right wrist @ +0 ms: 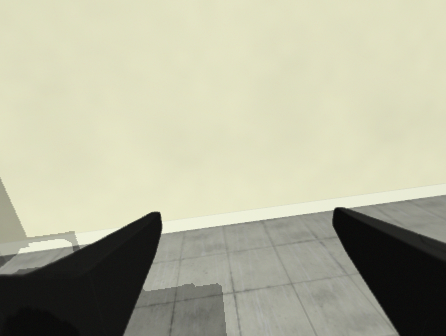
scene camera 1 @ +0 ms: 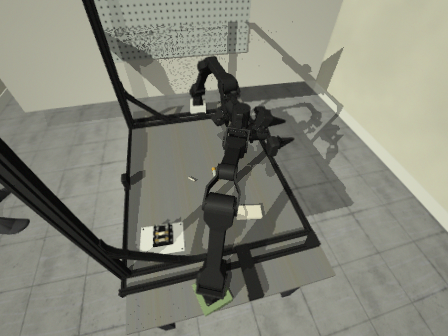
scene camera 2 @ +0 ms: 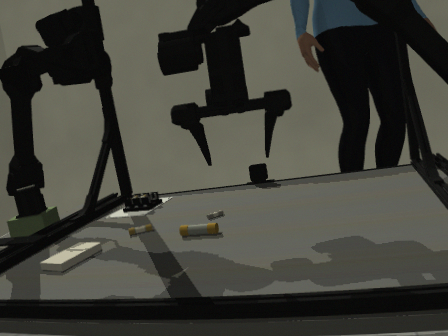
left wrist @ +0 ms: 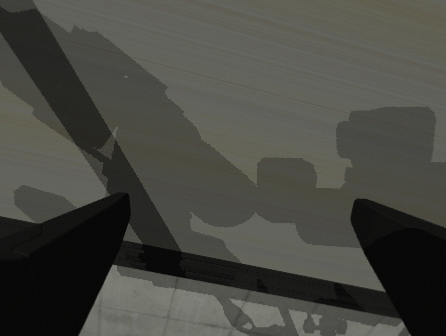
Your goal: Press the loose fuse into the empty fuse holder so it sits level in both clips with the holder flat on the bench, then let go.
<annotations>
My right gripper shows in the right wrist view, in scene camera 1 and in scene camera 2 [16,65]; in the left wrist view it is out of frame. One and the same spot on my right gripper: [right wrist: 101,282] is [scene camera 1: 273,120].
</annotations>
